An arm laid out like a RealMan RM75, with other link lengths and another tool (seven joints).
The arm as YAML. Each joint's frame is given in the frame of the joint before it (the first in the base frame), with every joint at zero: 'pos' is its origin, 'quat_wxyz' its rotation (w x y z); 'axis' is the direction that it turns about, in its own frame. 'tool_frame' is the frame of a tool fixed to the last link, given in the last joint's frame.
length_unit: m
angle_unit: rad
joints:
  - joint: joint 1
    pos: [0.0, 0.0, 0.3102]
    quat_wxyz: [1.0, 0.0, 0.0, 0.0]
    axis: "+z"
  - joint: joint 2
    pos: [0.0, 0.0, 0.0]
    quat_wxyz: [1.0, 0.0, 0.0, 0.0]
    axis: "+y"
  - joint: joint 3
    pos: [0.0, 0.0, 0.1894]
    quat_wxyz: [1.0, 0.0, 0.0, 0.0]
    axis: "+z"
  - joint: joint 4
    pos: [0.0, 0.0, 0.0]
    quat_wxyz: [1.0, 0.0, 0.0, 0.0]
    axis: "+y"
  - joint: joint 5
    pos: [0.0, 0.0, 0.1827]
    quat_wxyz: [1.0, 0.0, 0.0, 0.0]
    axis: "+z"
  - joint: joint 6
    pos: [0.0, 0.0, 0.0]
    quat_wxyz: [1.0, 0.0, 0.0, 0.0]
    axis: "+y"
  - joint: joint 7
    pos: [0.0, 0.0, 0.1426]
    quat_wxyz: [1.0, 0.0, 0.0, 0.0]
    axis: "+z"
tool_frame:
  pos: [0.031, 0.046, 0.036]
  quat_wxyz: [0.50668, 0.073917, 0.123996, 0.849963]
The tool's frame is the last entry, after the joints.
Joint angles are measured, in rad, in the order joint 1, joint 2, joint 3, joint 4, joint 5, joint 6, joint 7. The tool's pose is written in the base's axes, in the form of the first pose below.
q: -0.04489, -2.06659, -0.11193, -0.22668, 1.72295, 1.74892, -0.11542
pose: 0.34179 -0.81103 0.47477 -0.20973; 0.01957 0.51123 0.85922 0.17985; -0.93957 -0.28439 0.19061 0.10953; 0 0 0 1
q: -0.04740, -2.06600, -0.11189, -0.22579, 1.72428, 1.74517, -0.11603
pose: 0.34064 -0.81110 0.47548 -0.20981; 0.01599 0.51065 0.85964 0.18058; -0.94006 -0.28522 0.18692 0.10913; 0 0 0 1
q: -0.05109, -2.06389, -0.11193, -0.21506, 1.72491, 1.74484, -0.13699
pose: 0.34771 -0.80648 0.47820 -0.21076; 0.00934 0.51298 0.85835 0.18118; -0.93756 -0.29399 0.18590 0.11109; 0 0 0 1
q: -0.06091, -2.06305, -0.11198, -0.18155, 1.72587, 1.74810, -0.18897
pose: 0.36300 -0.79411 0.48746 -0.21249; -0.00572 0.52123 0.85339 0.18248; -0.93177 -0.31257 0.18466 0.11588; 0 0 0 1
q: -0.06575, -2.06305, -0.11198, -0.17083, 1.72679, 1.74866, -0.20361
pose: 0.36617 -0.78985 0.49198 -0.21266; -0.01149 0.52483 0.85113 0.18329; -0.93048 -0.31732 0.18310 0.11713; 0 0 0 1
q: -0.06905, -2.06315, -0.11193, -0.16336, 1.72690, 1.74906, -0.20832
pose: 0.36356 -0.78896 0.49535 -0.21284; -0.01361 0.52718 0.84964 0.18389; -0.93147 -0.31564 0.18092 0.11775; 0 0 0 1
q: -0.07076, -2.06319, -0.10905, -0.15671, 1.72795, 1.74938, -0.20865
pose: 0.35746 -0.78923 0.49934 -0.21295; -0.01775 0.52883 0.84854 0.18396; -0.93376 -0.31218 0.17503 0.11755; 0 0 0 1
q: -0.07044, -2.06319, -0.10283, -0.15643, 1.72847, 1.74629, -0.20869
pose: 0.35655 -0.78929 0.49989 -0.21291; -0.02512 0.52676 0.84964 0.18368; -0.93394 -0.31550 0.16799 0.11625; 0 0 0 1
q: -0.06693, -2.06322, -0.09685, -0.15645, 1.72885, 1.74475, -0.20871
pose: 0.35616 -0.79032 0.49854 -0.21326; -0.03058 0.52338 0.85155 0.18262; -0.93393 -0.31853 0.16224 0.11515; 0 0 0 1
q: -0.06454, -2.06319, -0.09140, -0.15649, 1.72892, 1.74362, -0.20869
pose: 0.35576 -0.79081 0.49804 -0.21342; -0.03550 0.52109 0.85276 0.18181; -0.93390 -0.32106 0.15731 0.11422; 0 0 0 1
